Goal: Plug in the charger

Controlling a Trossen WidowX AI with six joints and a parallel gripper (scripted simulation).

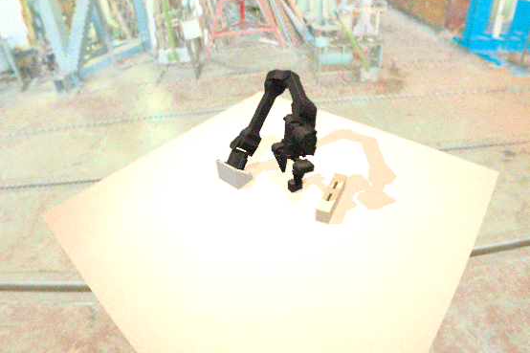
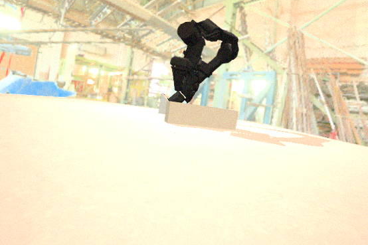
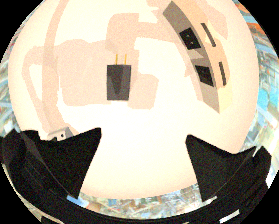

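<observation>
My gripper tip is 7 cm to the right of the dark charger and 7 cm above it.
</observation>
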